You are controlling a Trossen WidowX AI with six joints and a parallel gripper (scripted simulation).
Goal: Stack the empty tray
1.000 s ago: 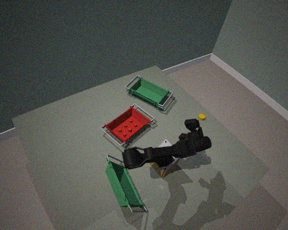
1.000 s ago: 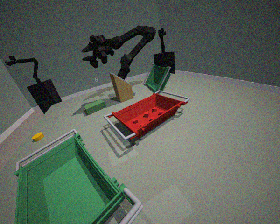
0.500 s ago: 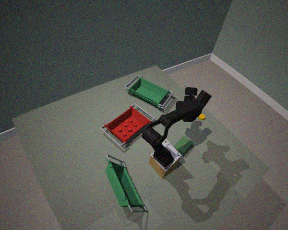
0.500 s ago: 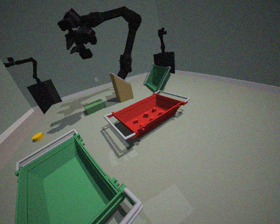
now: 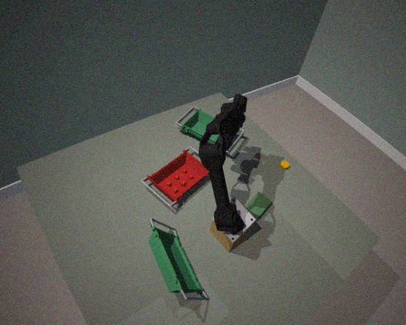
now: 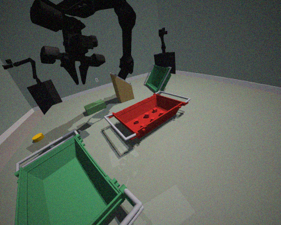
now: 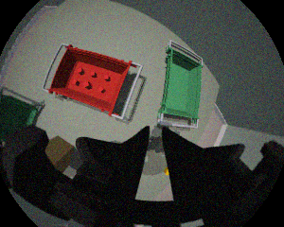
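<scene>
The green tray is 37 cm behind my gripper tip, 43 cm to the left of it and 14 cm below it. From my gripper tip the other things lie so: yellow disc: 15 cm behind, 35 cm to the right, 21 cm below; flat green block: 29 cm behind, 4 cm to the right, 20 cm below.
</scene>
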